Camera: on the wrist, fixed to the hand. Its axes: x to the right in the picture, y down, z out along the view.
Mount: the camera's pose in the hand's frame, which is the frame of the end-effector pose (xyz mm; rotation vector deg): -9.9 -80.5 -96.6 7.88 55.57 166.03
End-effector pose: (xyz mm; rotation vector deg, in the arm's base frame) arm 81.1 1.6 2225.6 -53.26 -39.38 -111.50
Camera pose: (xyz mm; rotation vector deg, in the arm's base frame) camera -18.3 -26.5 2153.3 -1.19 52.97 31.86
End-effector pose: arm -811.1 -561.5 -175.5 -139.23 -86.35 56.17
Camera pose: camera -819.3 -507.8 -61.7 101.72 -130.03 27.33
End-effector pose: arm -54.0 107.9 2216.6 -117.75 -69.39 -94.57
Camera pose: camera -179.2 92.4 2215.8 -30.22 84.31 -14.52
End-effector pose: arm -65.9 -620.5 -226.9 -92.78 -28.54 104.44
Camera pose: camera 45.8 -581.8 -182.9 55.51 -95.83 -19.69
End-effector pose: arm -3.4 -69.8 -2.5 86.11 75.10 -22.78
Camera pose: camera -111.9 -5.8 4.5 -110.21 73.29 -118.11
